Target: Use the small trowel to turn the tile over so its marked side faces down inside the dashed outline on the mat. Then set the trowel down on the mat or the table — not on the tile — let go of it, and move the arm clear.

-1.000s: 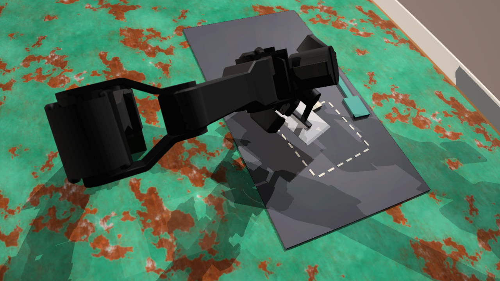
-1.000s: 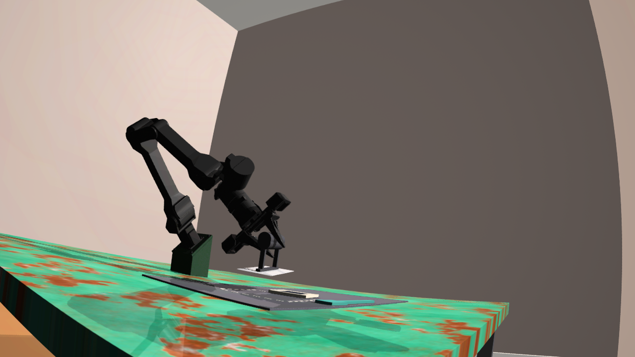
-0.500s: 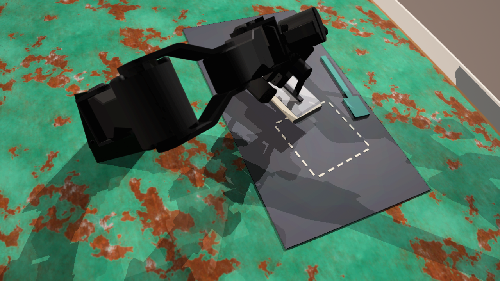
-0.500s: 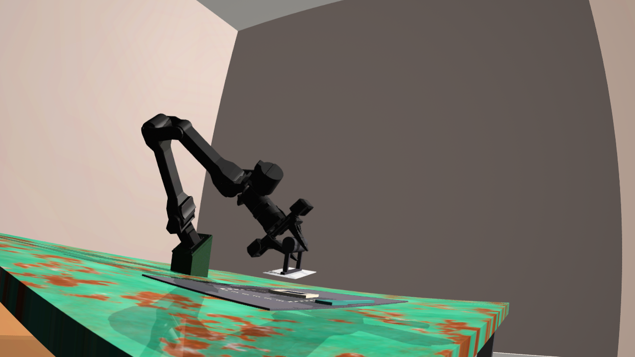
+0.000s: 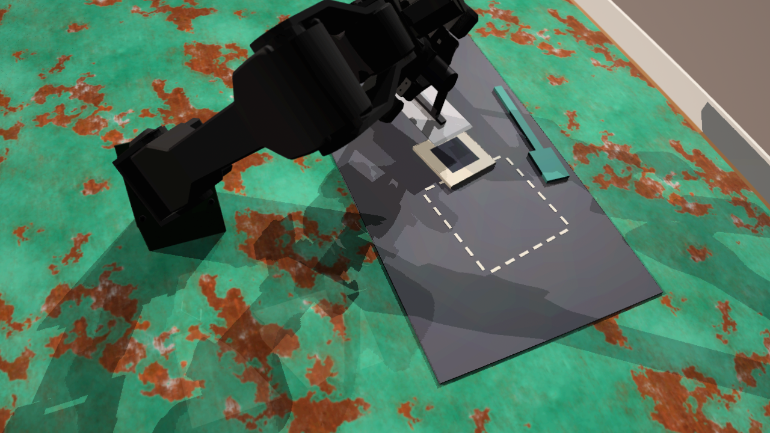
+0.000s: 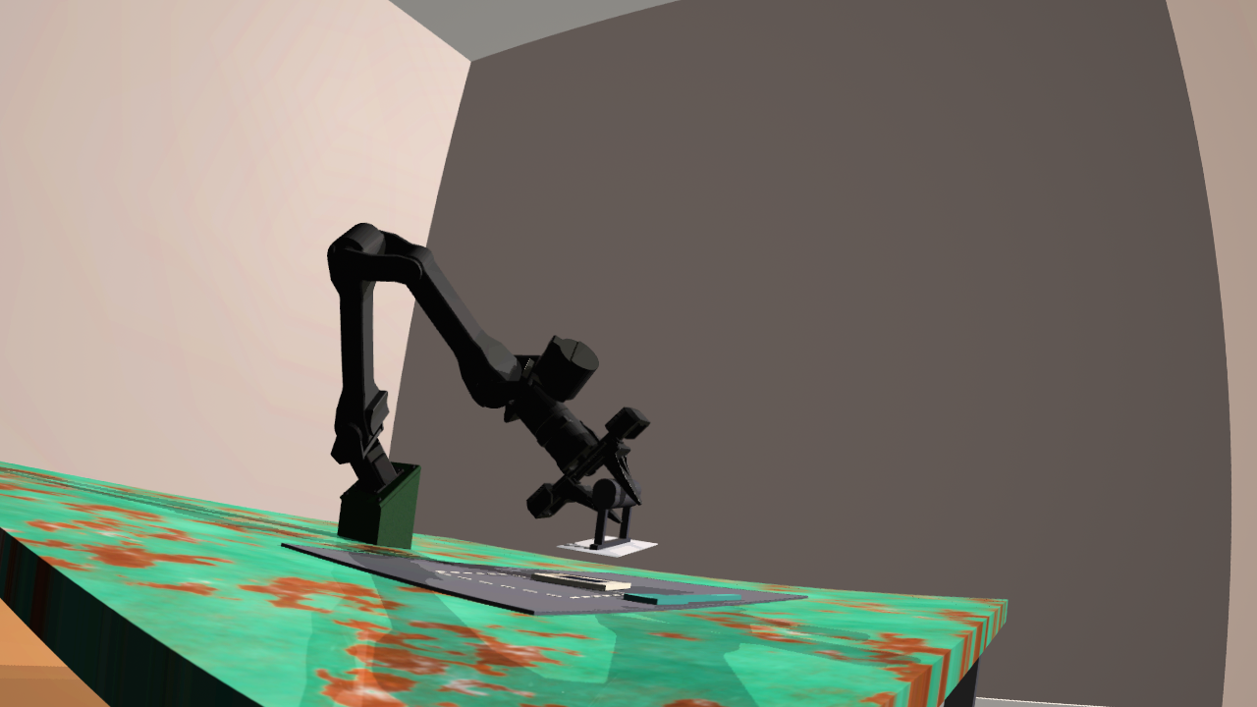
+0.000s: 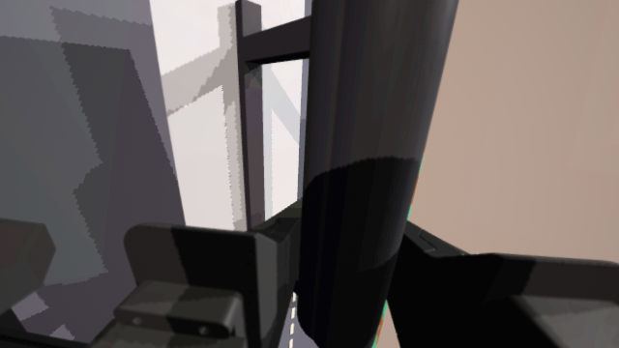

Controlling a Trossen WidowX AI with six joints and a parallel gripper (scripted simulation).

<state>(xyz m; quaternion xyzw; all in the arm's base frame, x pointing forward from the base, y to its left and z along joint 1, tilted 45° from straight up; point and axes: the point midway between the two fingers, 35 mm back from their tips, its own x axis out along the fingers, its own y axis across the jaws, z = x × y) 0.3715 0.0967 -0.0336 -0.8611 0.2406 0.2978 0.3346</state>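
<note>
Right now my gripper tip is 1 cm short of the cream tile, 9 cm to the left of it and 9 cm above it. The rest, counted from my gripper tip: mat: 7 cm to the right, 11 cm below; then teal flat tool: 14 cm ahead, 9 cm to the right, 9 cm below.
</note>
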